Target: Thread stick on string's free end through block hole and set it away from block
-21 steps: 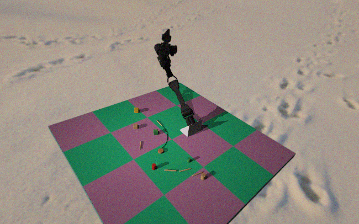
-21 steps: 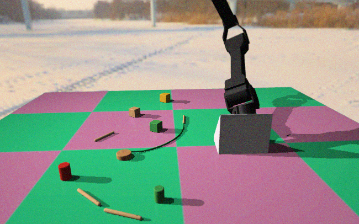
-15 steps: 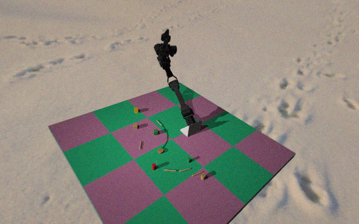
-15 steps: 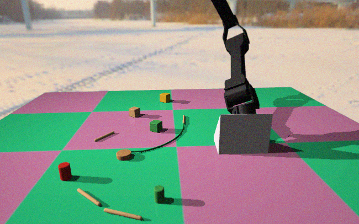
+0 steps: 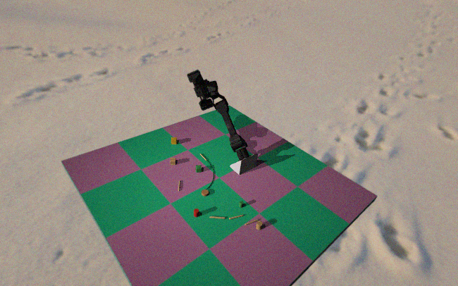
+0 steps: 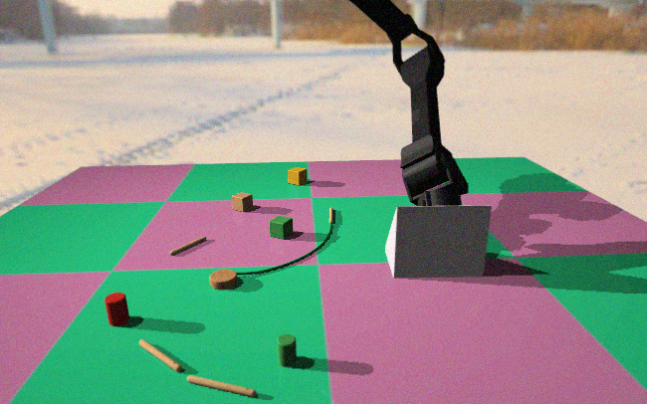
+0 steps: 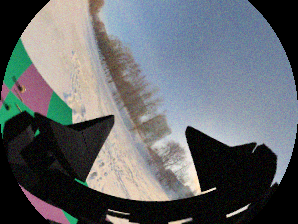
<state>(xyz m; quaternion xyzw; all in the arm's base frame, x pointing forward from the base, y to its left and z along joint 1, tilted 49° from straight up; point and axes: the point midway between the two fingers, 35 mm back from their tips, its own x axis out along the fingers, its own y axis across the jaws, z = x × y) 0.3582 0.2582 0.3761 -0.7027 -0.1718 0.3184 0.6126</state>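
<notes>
Right now the green block is 6 cm behind my gripper tip, 5 cm to the right of it and 54 cm below it. From my gripper tip the other things lie so: tan wooden block 1 cm ahead, 21 cm to the right, 54 cm below; then thin wooden stick 16 cm behind, 12 cm to the right, 55 cm below; then round wooden button 3 cm ahead, 11 cm to the left, 55 cm below.
</notes>
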